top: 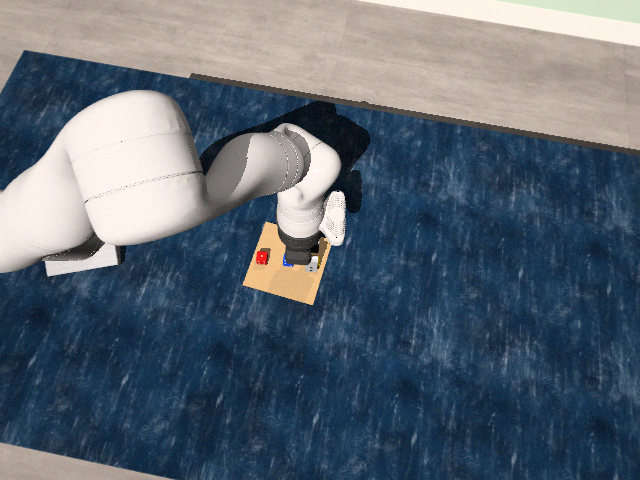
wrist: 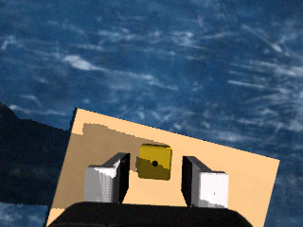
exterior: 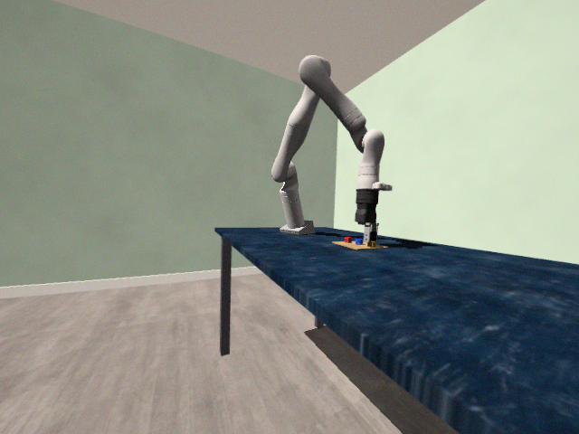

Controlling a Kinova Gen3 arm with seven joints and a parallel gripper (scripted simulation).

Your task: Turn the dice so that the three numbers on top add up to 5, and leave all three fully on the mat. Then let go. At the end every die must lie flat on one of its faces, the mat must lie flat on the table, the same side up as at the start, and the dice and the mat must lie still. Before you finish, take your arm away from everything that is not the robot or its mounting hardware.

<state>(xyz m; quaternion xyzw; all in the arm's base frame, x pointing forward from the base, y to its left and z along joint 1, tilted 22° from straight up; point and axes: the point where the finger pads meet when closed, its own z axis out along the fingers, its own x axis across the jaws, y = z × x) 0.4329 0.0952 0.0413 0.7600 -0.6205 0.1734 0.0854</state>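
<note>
Now: the yellow die 1 cm ahead of my hand and 2 cm below it. Round my hand: red die (10 cm behind, 2 cm to the right, 2 cm below); blue die (4 cm behind, 1 cm to the right, 2 cm below); tan mat (4 cm behind, 1 cm to the right, 4 cm below).
</note>
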